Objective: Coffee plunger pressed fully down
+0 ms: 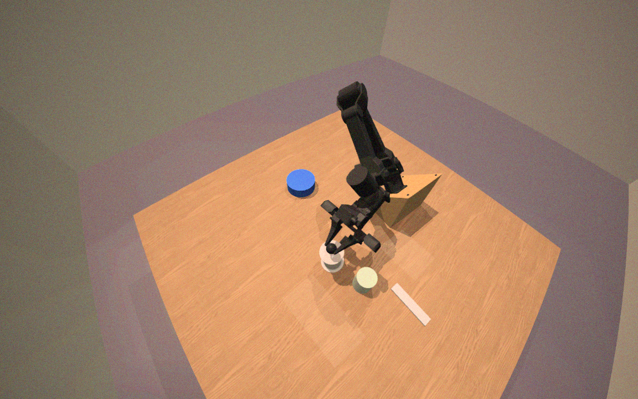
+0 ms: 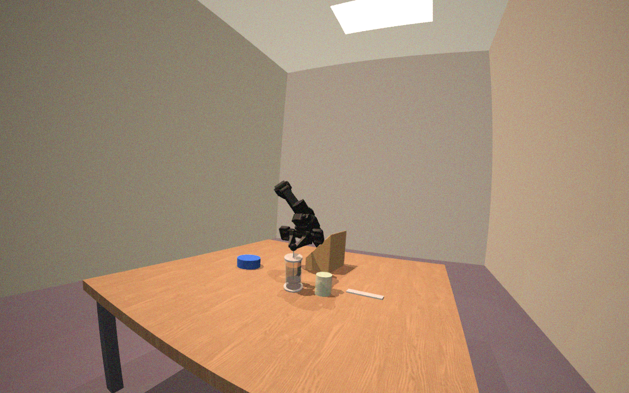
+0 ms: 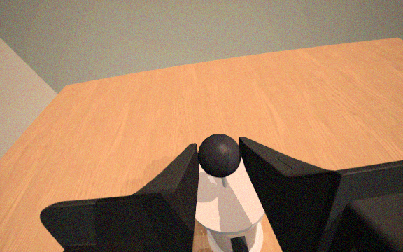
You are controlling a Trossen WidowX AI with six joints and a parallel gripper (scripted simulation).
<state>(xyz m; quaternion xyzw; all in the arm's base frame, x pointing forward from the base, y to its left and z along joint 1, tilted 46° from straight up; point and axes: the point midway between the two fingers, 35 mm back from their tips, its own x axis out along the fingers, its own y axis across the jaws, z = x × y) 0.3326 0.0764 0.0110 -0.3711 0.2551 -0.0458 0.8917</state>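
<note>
The coffee press lies 40 mm behind my gripper tip, 10 mm to the right of it and 90 mm below it. From my gripper tip the other things lie so: white flat strip 150 mm behind, 260 mm to the left, 180 mm below; pale green cylinder 70 mm behind, 110 mm to the left, 140 mm below.
</note>
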